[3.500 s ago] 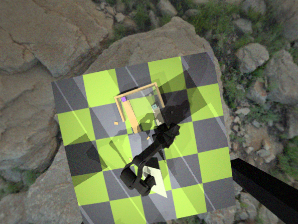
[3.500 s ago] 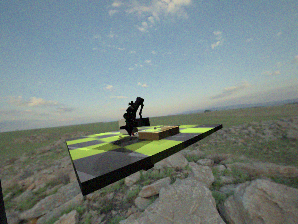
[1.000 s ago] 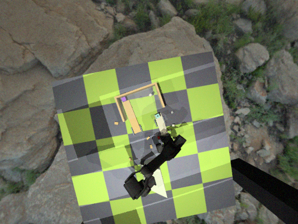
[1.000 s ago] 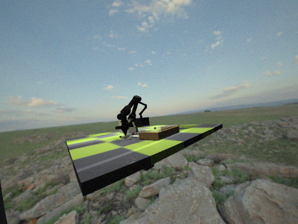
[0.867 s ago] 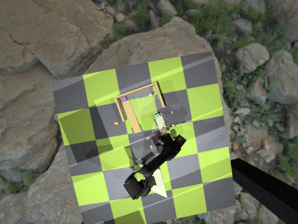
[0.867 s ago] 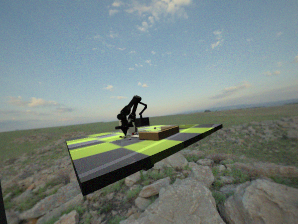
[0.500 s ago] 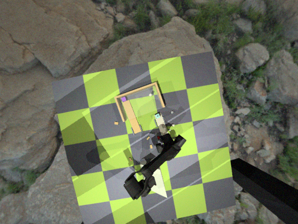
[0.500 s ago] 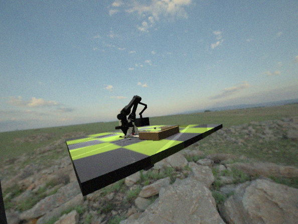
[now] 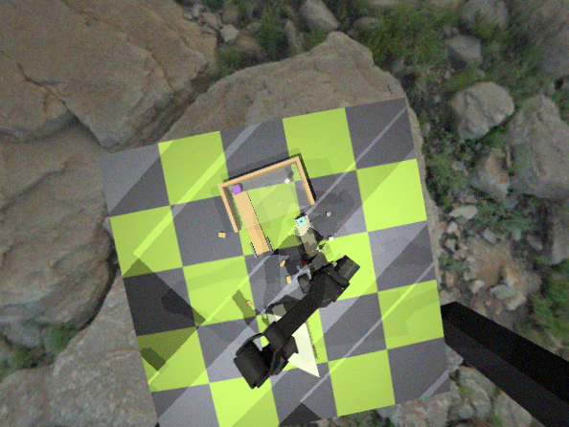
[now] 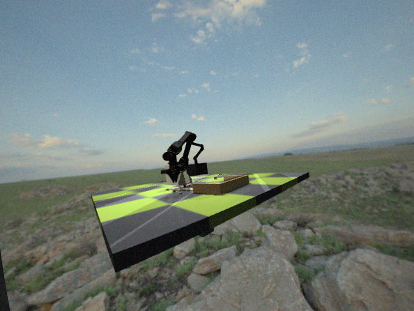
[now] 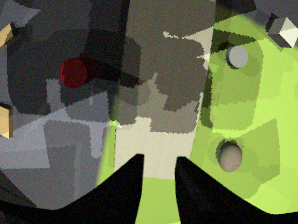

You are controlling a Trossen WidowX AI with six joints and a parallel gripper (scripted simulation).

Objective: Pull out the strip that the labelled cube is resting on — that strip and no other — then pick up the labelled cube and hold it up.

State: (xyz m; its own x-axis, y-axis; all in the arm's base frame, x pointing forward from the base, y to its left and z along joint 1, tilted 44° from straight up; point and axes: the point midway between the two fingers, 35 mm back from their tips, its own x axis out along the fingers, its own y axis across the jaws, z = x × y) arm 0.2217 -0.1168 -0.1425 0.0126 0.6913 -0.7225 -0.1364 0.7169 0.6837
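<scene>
The pale strip is 9 cm ahead of my gripper tip, 4 cm below it and 1 cm to the left of it. The rest, counted from my gripper tip: red piece: 6 cm to the left, 3 cm below, 3 cm ahead; labelled cube: 20 cm ahead, 2 cm to the left, 2 cm below.
</scene>
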